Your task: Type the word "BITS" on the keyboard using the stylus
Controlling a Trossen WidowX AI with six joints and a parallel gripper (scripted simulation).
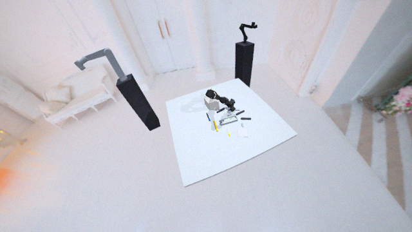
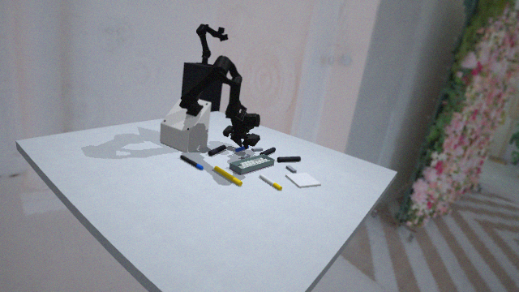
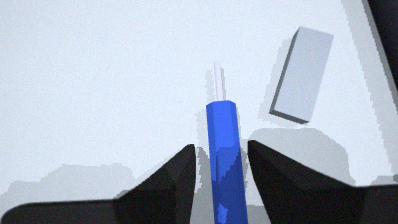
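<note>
My gripper tip is 1 cm to the right of the blue stylus. Round my gripper tip: yellow marker: 33 cm to the right, 14 cm ahead; then grey block: 5 cm ahead, 4 cm to the left; then yellow-tipped pen: 29 cm ahead, 25 cm to the right.
</note>
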